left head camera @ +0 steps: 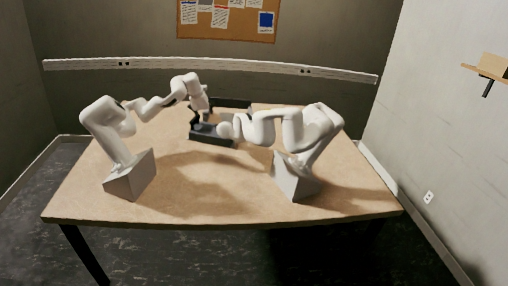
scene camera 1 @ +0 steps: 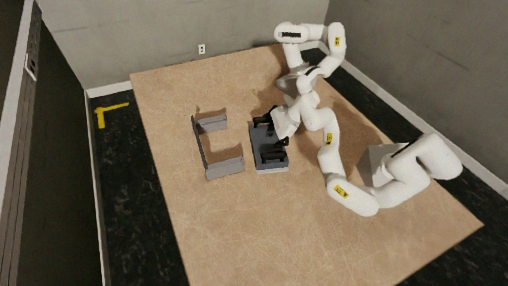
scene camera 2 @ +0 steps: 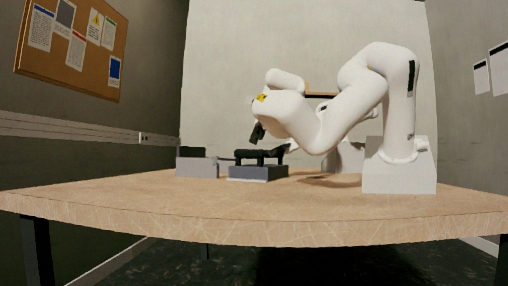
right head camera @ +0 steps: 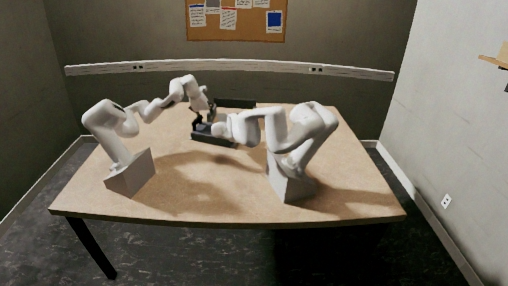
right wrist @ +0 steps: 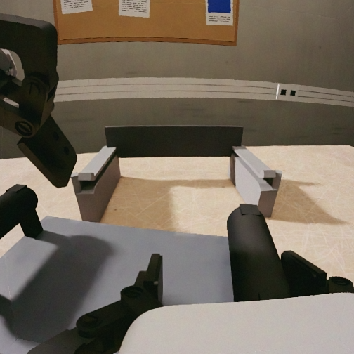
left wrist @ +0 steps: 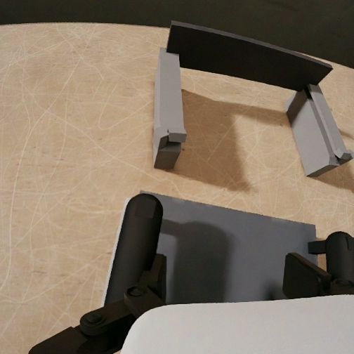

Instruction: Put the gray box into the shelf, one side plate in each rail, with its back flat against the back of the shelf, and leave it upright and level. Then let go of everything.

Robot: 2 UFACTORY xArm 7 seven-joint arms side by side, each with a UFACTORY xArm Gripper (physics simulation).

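Frame: origin at the left arm's base, x back, y right, z up, level; metres.
Where they show: left gripper, fingertip midpoint: (left head camera: 204, 114) (scene camera 1: 272, 138) (scene camera 2: 255, 141) (right head camera: 205, 114); right gripper, fingertip midpoint: (scene camera 1: 266, 122) (scene camera 2: 271, 154); left arm's base, origin of the base link: (left head camera: 127, 165) (scene camera 2: 398, 153) (right head camera: 126, 163); right arm's base, origin of the base link: (left head camera: 298, 167) (scene camera 1: 297, 72) (right head camera: 292, 167).
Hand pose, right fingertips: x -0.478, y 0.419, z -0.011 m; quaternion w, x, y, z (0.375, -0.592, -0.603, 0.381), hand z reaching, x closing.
Observation:
Each offset is from my right fingertips to the top centre of the thing. "spot": to the spot under its first point. Level surfaces: height alone.
The gray box @(dx -0.021, dy -0.096, dz +0.020 m) (scene camera 1: 262, 142) (scene camera 2: 247, 173) (left wrist: 260, 250) (right wrist: 195, 260) stands flat on a thin white base before the shelf, outside its rails. It has two black bar handles. The shelf @(spot: dx -0.268, dy -0.207, dz -0.027 m) (scene camera 1: 225, 167) (scene camera 2: 196, 166) (left wrist: 169, 90) (right wrist: 172, 140) has two gray rails and a dark back plate. My left gripper (left wrist: 226, 274) (scene camera 1: 277, 133) is open over the box; in its wrist view, the left handle (left wrist: 142, 235) lies partly behind its left finger. My right gripper (right wrist: 222, 272) is open low at the box, its fingers spanning the right handle (right wrist: 250, 250), nearer the right finger. The head views hide it.
The wooden table @(dz -0.099 m) (scene camera 1: 240, 225) (scene camera 2: 200, 197) carries both arms. The left gripper's finger (right wrist: 47, 150) hangs close by at the upper left of the right wrist view. In scene camera 1, the left gripper's hand overlaps the right one. The wall stands beyond the shelf.

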